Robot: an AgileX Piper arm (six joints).
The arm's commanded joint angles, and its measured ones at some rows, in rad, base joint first. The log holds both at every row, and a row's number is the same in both.
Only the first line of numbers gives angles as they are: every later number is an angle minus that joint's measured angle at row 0.
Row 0, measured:
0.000 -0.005 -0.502 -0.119 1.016 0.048
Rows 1 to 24, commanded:
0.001 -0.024 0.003 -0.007 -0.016 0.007
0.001 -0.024 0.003 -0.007 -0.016 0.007
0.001 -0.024 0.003 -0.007 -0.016 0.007
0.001 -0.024 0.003 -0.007 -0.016 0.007
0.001 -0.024 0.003 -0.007 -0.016 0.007
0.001 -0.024 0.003 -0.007 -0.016 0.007
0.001 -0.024 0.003 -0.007 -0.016 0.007
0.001 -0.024 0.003 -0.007 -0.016 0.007
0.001 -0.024 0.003 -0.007 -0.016 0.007
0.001 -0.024 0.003 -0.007 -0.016 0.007
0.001 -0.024 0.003 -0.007 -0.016 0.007
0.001 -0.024 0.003 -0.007 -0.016 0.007
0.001 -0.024 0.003 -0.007 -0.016 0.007
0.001 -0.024 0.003 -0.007 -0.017 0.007
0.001 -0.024 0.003 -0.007 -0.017 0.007
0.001 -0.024 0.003 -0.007 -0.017 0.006
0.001 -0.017 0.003 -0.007 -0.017 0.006
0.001 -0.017 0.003 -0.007 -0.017 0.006
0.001 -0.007 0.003 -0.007 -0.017 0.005
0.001 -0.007 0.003 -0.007 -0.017 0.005
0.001 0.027 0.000 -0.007 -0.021 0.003
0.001 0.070 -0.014 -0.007 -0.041 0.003
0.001 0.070 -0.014 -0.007 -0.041 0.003
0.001 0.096 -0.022 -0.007 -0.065 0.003
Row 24, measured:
0.000 0.040 -0.003 0.000 -0.007 0.000
